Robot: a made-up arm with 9 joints. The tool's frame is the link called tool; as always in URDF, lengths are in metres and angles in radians. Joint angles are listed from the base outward. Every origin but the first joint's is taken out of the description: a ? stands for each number. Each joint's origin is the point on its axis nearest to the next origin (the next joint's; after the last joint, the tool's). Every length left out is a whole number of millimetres.
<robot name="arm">
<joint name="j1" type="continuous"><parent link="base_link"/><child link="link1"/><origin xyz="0 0.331 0.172"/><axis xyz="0 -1 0"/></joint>
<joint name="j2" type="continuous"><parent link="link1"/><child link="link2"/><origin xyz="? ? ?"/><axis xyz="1 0 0"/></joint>
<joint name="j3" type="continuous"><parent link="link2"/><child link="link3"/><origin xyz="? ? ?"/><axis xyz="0 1 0"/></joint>
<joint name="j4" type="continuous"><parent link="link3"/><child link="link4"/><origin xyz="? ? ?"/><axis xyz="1 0 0"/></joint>
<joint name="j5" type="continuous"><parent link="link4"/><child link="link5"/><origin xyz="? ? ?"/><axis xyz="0 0 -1"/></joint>
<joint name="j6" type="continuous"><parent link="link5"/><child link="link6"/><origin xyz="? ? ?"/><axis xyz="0 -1 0"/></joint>
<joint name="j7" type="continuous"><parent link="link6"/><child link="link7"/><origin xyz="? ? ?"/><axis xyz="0 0 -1"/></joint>
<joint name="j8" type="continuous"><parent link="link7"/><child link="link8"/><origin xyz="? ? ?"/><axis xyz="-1 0 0"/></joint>
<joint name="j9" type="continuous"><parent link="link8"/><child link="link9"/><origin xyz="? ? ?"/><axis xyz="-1 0 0"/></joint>
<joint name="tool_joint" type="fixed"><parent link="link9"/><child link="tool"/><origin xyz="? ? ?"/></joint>
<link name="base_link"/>
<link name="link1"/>
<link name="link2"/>
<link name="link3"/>
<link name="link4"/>
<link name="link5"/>
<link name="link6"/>
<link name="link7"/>
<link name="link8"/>
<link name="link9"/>
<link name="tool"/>
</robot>
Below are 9 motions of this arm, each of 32 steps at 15 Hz.
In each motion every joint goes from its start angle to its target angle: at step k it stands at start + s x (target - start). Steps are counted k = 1, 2, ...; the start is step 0. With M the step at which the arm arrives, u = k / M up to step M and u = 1 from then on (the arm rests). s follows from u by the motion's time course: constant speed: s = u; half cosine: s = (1 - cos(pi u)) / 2; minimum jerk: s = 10 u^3 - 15 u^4 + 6 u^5.
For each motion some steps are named. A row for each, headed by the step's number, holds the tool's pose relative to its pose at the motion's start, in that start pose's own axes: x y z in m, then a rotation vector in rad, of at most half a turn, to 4 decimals.
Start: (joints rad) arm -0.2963 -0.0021 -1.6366 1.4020 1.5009 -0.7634 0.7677 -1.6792 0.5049
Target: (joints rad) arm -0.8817 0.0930 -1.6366 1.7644 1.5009 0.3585 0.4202 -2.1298 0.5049
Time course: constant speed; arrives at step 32
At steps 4, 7, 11, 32:
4: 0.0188 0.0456 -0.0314 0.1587 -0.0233 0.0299
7: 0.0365 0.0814 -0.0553 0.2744 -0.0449 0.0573
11: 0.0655 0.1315 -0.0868 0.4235 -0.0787 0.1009
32: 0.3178 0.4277 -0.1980 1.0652 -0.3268 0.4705

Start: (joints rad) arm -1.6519 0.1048 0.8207 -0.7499 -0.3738 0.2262 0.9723 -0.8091 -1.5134
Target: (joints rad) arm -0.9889 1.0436 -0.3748 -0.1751 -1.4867 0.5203 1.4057 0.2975 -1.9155
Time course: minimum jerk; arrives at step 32
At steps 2, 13, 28, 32:
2: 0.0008 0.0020 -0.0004 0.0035 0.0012 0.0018
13: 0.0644 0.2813 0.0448 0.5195 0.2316 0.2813
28: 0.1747 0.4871 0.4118 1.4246 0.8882 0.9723
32: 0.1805 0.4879 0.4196 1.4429 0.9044 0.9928

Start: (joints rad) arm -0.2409 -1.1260 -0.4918 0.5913 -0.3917 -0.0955 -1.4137 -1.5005 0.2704
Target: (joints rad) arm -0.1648 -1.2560 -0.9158 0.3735 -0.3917 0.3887 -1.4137 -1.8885 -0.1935
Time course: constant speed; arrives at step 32
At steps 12, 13, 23, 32:
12: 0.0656 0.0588 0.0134 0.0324 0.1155 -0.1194
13: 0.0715 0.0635 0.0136 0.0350 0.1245 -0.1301
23: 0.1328 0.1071 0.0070 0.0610 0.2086 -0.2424
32: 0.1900 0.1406 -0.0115 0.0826 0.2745 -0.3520

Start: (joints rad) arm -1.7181 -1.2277 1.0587 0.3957 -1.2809 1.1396 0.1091 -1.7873 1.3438
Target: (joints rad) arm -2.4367 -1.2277 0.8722 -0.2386 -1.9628 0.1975 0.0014 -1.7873 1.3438
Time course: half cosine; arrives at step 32
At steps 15, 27, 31, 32:
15: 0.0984 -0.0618 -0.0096 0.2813 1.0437 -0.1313
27: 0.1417 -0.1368 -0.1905 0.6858 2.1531 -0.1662
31: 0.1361 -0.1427 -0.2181 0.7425 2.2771 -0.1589
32: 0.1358 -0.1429 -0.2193 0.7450 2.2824 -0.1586

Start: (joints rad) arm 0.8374 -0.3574 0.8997 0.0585 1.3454 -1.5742 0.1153 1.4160 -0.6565
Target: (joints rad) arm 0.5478 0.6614 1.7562 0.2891 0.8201 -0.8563 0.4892 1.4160 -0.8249
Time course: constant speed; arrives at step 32
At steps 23, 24, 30, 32:
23: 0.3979 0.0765 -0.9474 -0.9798 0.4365 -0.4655
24: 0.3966 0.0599 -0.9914 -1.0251 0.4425 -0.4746
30: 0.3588 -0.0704 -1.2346 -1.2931 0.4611 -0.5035
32: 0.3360 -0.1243 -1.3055 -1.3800 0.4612 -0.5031

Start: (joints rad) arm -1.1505 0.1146 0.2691 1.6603 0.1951 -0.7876 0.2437 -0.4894 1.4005
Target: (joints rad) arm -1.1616 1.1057 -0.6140 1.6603 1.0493 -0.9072 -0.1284 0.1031 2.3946
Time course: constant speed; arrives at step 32
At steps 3, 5, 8, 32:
3: -0.0475 0.0574 0.0502 -0.1058 -0.0380 0.1104
5: -0.0868 0.0904 0.0825 -0.1752 -0.0734 0.1799
8: -0.1561 0.1304 0.1284 -0.2767 -0.1409 0.2765
32: -0.8834 -0.0451 0.2630 -0.8672 -1.1157 0.5120

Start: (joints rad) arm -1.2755 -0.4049 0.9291 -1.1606 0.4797 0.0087 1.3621 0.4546 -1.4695
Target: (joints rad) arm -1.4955 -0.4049 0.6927 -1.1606 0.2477 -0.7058 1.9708 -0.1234 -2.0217
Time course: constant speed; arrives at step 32
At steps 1, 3, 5, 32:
1: 0.0000 -0.0030 0.0025 0.0159 -0.0089 -0.0086
3: -0.0002 -0.0091 0.0074 0.0474 -0.0285 -0.0236
5: -0.0010 -0.0151 0.0121 0.0786 -0.0501 -0.0353
32: -0.0250 -0.1091 0.0494 0.4992 -0.3821 0.1733

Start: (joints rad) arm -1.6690 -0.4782 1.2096 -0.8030 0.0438 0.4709 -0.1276 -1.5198 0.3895
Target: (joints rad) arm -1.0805 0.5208 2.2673 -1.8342 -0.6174 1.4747 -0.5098 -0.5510 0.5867
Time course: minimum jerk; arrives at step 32
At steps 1, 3, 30, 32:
1: 0.0000 0.0001 0.0000 -0.0003 0.0004 0.0006
3: -0.0001 0.0037 -0.0002 -0.0068 0.0090 0.0145
30: -0.3541 0.3806 0.0090 -0.5792 0.0454 2.7461
32: -0.3549 0.3807 0.0089 -0.5775 0.0445 2.7520

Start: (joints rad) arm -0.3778 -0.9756 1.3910 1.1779 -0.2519 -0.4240 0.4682 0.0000 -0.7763
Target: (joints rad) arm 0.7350 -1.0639 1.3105 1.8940 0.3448 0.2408 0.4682 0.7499 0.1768
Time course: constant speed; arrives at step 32
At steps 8, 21, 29, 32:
8: -0.1082 0.1802 0.0434 0.0496 -0.0593 0.1848
21: -0.3306 0.3608 0.2568 0.1151 -0.1033 0.2959
29: -0.4448 0.3785 0.4462 0.1009 -0.0388 0.3237
32: -0.4762 0.3673 0.5209 0.0782 0.0022 0.3429

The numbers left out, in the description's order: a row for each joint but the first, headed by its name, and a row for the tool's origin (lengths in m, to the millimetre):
j2: -0.069 0 -0.093
j3: 0 0.219 0.061
j4: 0.755 0 0.059
j5: 0 -0.039 -0.035
j6: -0.248 0.273 0
j7: 0.049 0 -0.012
j8: -0.042 -0.037 0
j9: 0 -0.032 0.079
tool: 0 0.015 0.119

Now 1 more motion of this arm.
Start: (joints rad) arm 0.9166 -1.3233 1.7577 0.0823 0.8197 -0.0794 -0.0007 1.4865 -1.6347
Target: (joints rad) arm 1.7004 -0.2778 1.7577 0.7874 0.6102 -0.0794 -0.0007 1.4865 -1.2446
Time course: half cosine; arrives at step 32
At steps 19, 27, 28, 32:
19: -0.5968 -0.2662 0.4969 0.2712 0.4844 0.9488
27: -0.7123 -0.5737 0.6797 0.3835 0.5447 1.4273
28: -0.7165 -0.5977 0.6891 0.3908 0.5445 1.4616
32: -0.7228 -0.6416 0.7047 0.4038 0.5425 1.5237

